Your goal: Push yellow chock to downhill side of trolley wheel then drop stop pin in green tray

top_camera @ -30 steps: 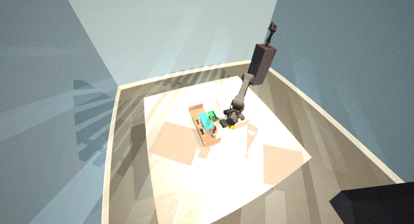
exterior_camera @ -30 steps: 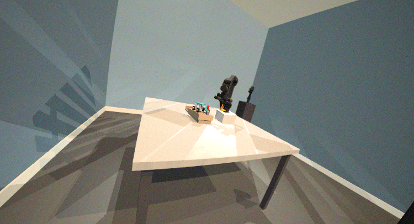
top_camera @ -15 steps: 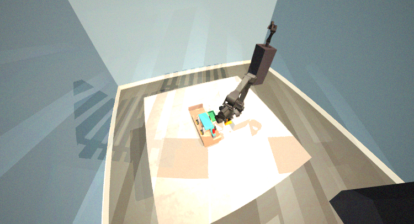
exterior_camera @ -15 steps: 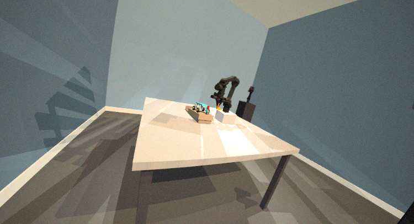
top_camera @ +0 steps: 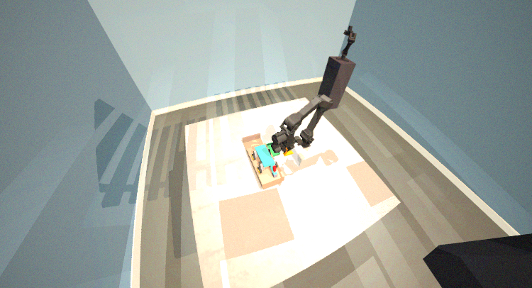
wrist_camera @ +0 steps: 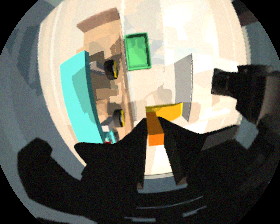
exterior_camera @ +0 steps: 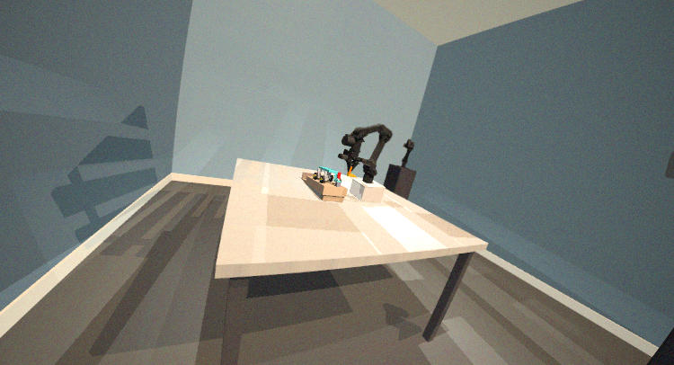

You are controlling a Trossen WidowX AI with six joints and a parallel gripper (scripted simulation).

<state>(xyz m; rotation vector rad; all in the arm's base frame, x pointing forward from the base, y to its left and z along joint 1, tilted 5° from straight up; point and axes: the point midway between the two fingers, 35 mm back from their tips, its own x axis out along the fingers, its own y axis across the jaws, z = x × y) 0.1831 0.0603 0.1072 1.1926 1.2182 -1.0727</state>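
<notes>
The red-headed stop pin is 10 cm ahead of my gripper tip, 9 cm to the left of it and 4 cm below it. The rest, counted from my gripper tip: cyan trolley (13 cm ahead, 2 cm to the right, 6 cm below); then yellow chock (2 cm behind, 1 cm below); then green tray (2 cm ahead, 15 cm to the right, 17 cm below).
</notes>
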